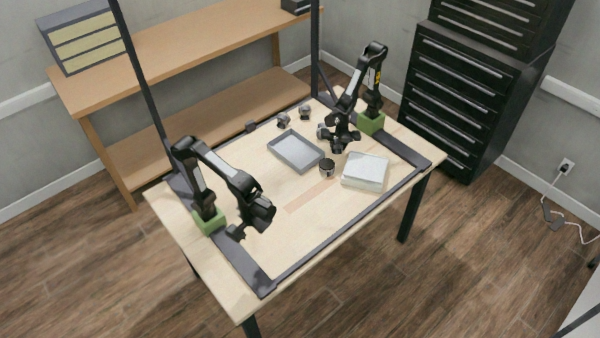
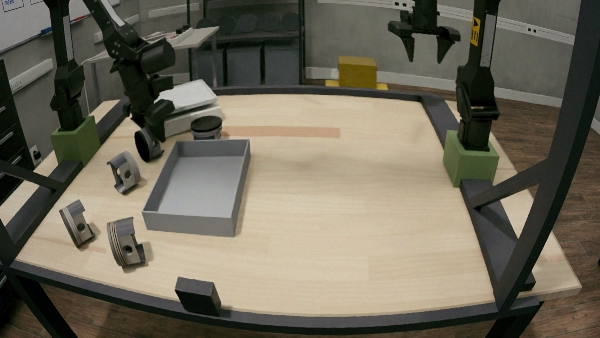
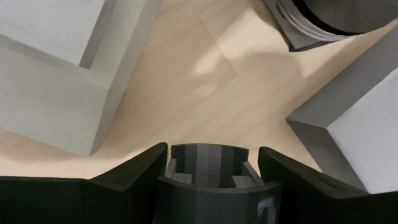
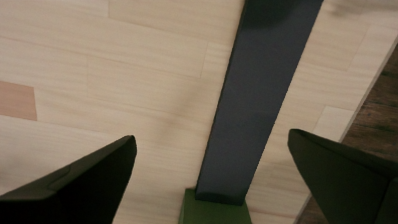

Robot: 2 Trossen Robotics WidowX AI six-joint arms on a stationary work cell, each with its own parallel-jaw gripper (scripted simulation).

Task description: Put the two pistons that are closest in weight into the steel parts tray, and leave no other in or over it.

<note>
In view: my left gripper (image 2: 158, 140), my right gripper (image 2: 425, 62) and a steel parts tray (image 2: 199, 178).
The steel parts tray is seen too in image 1 (image 1: 300, 154) and in image 3 (image 3: 358, 139). My left gripper shows as well in image 3 (image 3: 213, 152). My right gripper shows as well in image 1 (image 1: 252, 231) and in image 4 (image 4: 211, 139). Image 4 misses the steel parts tray: it is out of frame.
</note>
